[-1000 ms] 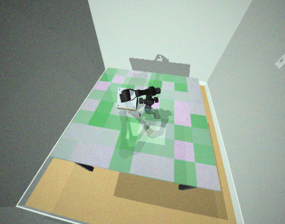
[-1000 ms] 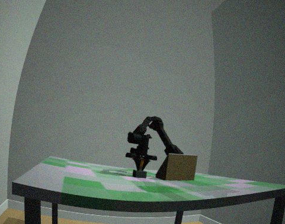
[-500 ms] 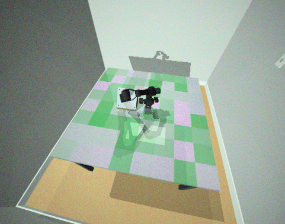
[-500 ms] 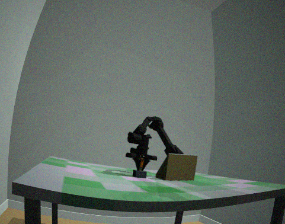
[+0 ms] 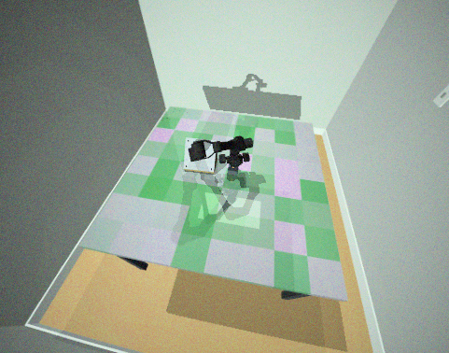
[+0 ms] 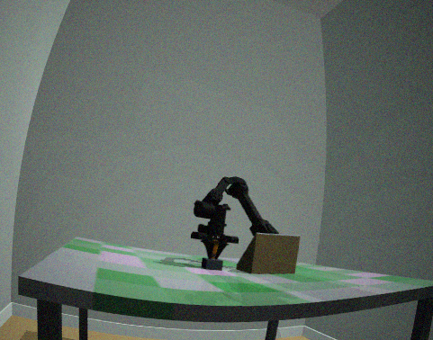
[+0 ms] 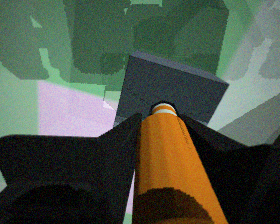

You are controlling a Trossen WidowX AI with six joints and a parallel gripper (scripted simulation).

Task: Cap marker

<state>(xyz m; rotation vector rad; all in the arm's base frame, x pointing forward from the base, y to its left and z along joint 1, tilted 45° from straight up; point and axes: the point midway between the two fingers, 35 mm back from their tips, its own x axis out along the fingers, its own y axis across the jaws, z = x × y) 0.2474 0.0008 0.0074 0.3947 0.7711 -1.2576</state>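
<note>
Now: gripper tip 2 cm above the holder block. The rest, counted from my gripper tip: orange cap 5 cm above.
</note>
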